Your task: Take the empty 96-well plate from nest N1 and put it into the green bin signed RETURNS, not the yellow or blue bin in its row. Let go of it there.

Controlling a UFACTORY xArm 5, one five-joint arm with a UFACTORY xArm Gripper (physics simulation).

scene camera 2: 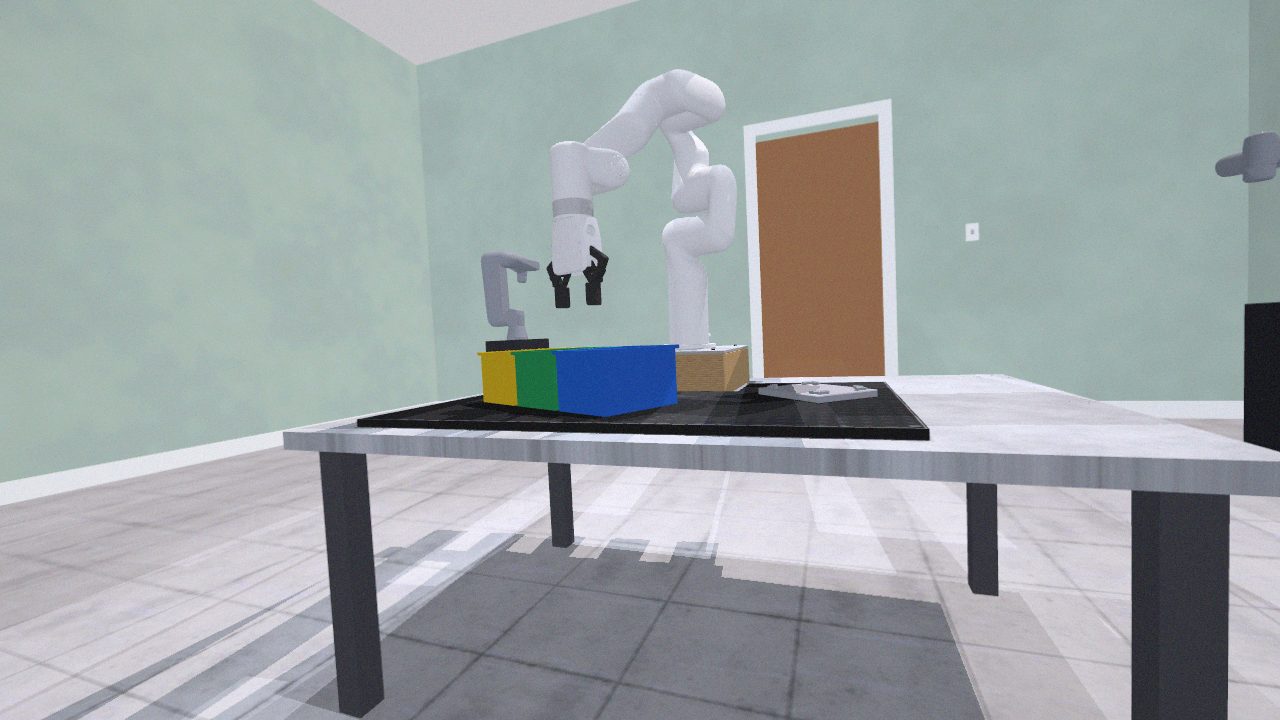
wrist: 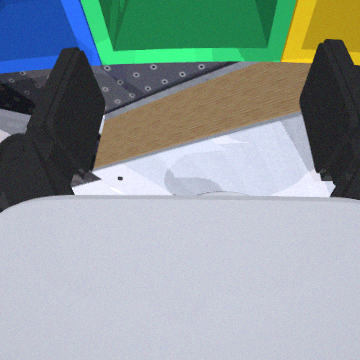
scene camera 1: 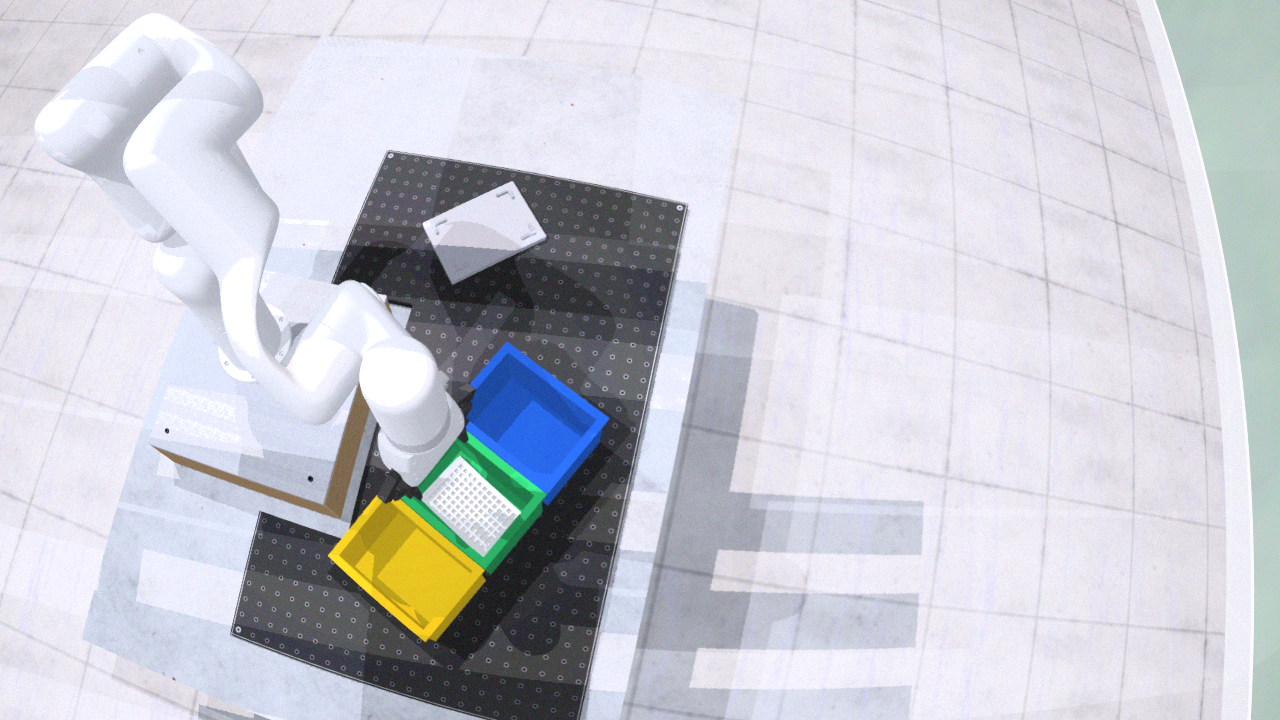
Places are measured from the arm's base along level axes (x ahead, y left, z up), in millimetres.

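Pixels of known places: gripper, between the fingertips: (scene camera 2: 578, 306) (wrist: 198, 70) (scene camera 1: 434, 463); arm's base, origin of its link: (scene camera 2: 689, 348).
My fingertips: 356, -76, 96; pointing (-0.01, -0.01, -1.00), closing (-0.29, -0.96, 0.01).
Ahead of a thing's pixels: the offset from my fingertips to its middle, as dx, dy, dz.
The white 96-well plate {+34, -5, -165} (scene camera 1: 471, 505) lies inside the green bin {+31, -3, -128} (scene camera 1: 517, 537) (scene camera 2: 537, 380) (wrist: 195, 55), grid side up; in scene camera 2 the bin walls hide it. The green bin is the middle one of its row; no RETURNS sign can be read. My gripper (scene camera 1: 427, 440) (scene camera 2: 578, 296) (wrist: 198, 70) is open and empty, above the bins and toward the green bin's robot-side edge, apart from the plate. The white nest {-118, +403, -169} (scene camera 1: 483, 231) (scene camera 2: 816, 392) at the other end of the black board holds no plate; its label cannot be read.
The blue bin (scene camera 1: 541, 434) (scene camera 2: 617, 380) (wrist: 30, 35) and the yellow bin (scene camera 1: 411, 577) (scene camera 2: 498, 378) (wrist: 340, 30) stand on either side of the green bin. The robot's wooden-sided base (scene camera 1: 344, 465) (scene camera 2: 711, 369) (wrist: 200, 115) is close behind the row. A grey device (scene camera 2: 494, 291) shows behind the bins.
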